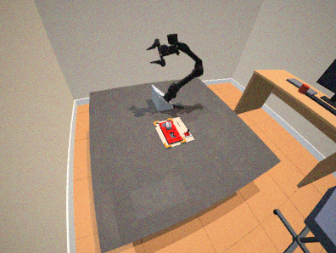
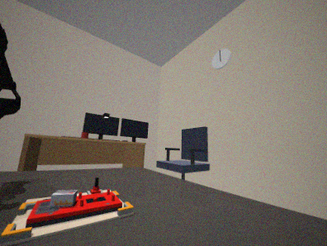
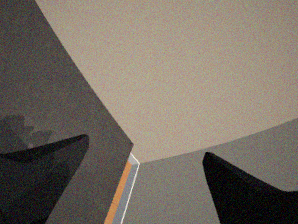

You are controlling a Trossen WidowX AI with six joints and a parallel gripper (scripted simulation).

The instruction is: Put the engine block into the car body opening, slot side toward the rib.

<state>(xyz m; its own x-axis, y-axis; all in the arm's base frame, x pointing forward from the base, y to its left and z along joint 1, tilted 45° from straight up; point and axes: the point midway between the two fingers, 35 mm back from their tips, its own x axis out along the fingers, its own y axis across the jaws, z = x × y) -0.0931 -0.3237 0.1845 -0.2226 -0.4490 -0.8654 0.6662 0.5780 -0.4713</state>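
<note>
The grey engine block is 40 cm below my gripper tip, 33 cm ahead of it and 4 cm to the left of it. From my gripper tip the other things lie so: cream base plate: 43 cm below, 37 cm ahead, 5 cm to the left.
</note>
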